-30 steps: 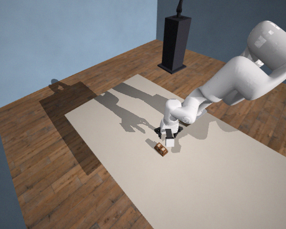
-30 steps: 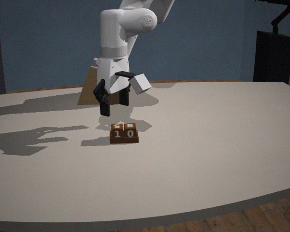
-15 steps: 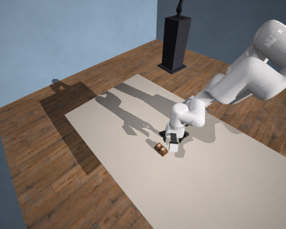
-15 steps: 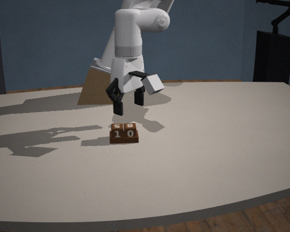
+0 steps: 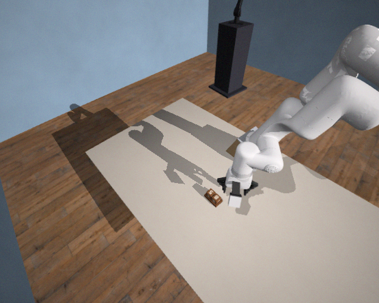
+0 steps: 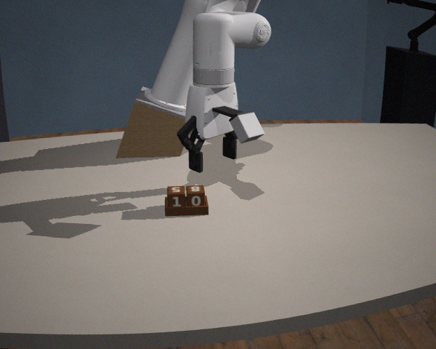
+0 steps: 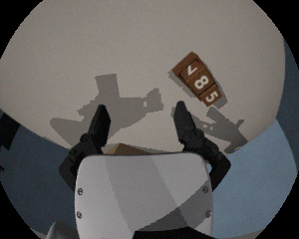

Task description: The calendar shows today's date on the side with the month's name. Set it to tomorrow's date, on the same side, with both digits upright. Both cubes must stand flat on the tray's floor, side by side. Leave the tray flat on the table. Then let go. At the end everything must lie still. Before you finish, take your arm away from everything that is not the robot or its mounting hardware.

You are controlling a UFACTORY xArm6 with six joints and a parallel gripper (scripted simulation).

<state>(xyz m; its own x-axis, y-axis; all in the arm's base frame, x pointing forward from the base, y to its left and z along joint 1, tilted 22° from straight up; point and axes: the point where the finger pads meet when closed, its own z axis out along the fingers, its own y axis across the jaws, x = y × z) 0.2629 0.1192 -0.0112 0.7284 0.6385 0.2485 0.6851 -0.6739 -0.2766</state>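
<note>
Now: the brown cube 80 mm ahead of my hand, 30 mm to the right of it and 40 mm below it. The rest, counted from my hand: brown calendar tray (80 mm ahead, 50 mm to the right, 60 mm below); then brown digit cube (80 mm ahead, 70 mm to the right, 40 mm below).
</note>
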